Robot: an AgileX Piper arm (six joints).
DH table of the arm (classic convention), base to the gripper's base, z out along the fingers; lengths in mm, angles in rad. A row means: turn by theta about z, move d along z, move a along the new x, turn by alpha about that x. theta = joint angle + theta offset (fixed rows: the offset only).
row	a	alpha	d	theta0
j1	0	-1.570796	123	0
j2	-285.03	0	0	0.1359
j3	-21.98	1.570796	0	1.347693
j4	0	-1.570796	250.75	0
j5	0	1.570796	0	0
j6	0	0	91	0
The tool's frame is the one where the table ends.
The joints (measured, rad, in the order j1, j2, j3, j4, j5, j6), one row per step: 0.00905 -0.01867 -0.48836 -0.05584 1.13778 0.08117; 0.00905 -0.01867 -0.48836 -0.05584 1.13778 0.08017; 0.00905 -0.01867 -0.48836 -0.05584 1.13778 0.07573; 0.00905 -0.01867 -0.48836 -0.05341 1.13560 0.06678; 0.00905 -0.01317 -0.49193 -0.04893 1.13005 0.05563; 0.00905 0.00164 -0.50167 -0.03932 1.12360 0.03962; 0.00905 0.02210 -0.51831 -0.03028 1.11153 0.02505; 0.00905 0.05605 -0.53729 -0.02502 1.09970 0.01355; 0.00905 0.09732 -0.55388 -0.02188 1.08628 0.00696; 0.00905 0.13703 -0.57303 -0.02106 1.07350 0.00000; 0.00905 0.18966 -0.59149 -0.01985 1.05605 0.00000; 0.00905 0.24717 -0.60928 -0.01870 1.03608 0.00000; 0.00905 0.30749 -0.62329 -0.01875 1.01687 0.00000; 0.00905 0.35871 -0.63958 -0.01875 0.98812 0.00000
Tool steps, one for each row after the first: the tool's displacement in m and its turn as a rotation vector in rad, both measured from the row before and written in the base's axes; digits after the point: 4 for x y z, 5 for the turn. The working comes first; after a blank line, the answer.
Tool pose at each row, in the base's axes (x y z in m, rotation vector in rad; the steps are taken from these numbers as rounded here): -0.0098 -0.0047 0.2680 0.08163 2.11143 -0.01371; -0.0098 -0.0047 0.2680 0.08057 2.11147 -0.01431; -0.0098 -0.0047 0.2680 0.07589 2.11166 -0.01696; -0.0097 -0.0045 0.2681 0.06607 2.10994 -0.01927; -0.0090 -0.0041 0.2696 0.05357 2.10688 -0.02040; -0.0076 -0.0033 0.2729 0.03553 2.10624 -0.01836; -0.0057 -0.0025 0.2785 0.01906 2.09847 -0.01602; -0.0018 -0.0020 0.2848 0.00620 2.10182 -0.01667; 0.0038 -0.0017 0.2904 -0.00142 2.11315 -0.01698; 0.0093 -0.0016 0.2966 -0.00927 2.12094 -0.02022; 0.0177 -0.0014 0.3025 -0.00998 2.13767 -0.01889; 0.0277 -0.0012 0.3079 -0.01074 2.15743 -0.01763; 0.0390 -0.0011 0.3114 -0.01162 2.18452 -0.01788; 0.0492 -0.0010 0.3162 -0.01239 2.19070 -0.01786

0.0000 0.0000 0.0000 -0.00086 0.00004 0.00052; 0.0000 0.0000 0.0000 -0.00380 0.00019 0.00229; 0.0001 0.0002 0.0001 -0.00569 -0.00179 0.00607; 0.0007 0.0004 0.0015 -0.00598 -0.00315 0.00846; 0.0014 0.0008 0.0033 -0.00591 -0.00079 0.01376; 0.0019 0.0008 0.0056 -0.00518 -0.00783 0.01273; 0.0039 0.0005 0.0063 -0.00572 0.00338 0.00895; 0.0056 0.0003 0.0056 -0.00326 0.01137 0.00529; 0.0055 0.0001 0.0062 -0.00546 0.00786 0.00427; 0.0084 0.0002 0.0059 0.00074 0.01673 0.00089; 0.0100 0.0002 0.0054 0.00067 0.01976 0.00087; 0.0113 0.0001 0.0035 -0.00044 0.02710 0.00030; 0.0102 0.0001 0.0048 -0.00026 0.00619 0.00051
